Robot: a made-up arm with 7 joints.
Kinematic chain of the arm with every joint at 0, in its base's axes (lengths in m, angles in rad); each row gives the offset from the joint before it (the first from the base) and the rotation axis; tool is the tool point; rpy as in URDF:
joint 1: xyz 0 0 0.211 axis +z
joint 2: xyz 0 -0.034 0.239 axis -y
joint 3: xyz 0 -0.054 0.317 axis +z
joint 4: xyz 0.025 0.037 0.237 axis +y
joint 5: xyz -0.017 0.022 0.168 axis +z
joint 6: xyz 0 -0.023 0.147 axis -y
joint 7: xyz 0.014 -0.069 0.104 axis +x
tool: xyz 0 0 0 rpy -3.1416 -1.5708 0
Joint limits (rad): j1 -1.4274..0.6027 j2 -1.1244..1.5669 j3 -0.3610..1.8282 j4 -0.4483..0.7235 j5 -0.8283..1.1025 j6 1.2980..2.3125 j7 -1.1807..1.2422
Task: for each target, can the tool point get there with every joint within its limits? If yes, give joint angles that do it. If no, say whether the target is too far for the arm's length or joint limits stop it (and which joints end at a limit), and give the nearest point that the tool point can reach.
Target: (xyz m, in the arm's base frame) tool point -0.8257 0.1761 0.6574
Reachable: yes | joints -0.3293 1.2853 -0.1800 0.2343 -0.1331 1.9787 0.8250
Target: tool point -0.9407 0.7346 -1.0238
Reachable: no: too far | nearest point -0.6441 0.5030 0.1801 | short by 1.261 m
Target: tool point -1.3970 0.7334 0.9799
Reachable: no: too far | nearest point -0.7959 0.4179 0.7519 | short by 0.716 m
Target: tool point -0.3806 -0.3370 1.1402
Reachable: yes | joints 0.2716 0.5186 0.7718 -0.2313 0.2794 1.8384 -0.1241
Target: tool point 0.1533 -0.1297 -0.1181
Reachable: no: joint limits stop it (at a limit: joint 1, joint 2, joint 4, joint 5, joint 6) | nearest point -0.5224 -0.5158 0.2338 | short by 0.854 m
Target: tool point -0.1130 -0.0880 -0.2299
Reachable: no: joint limits stop it (at a limit: joint 2, joint 4, joint 5) | nearest point -0.5746 -0.4475 0.2278 | short by 0.743 m
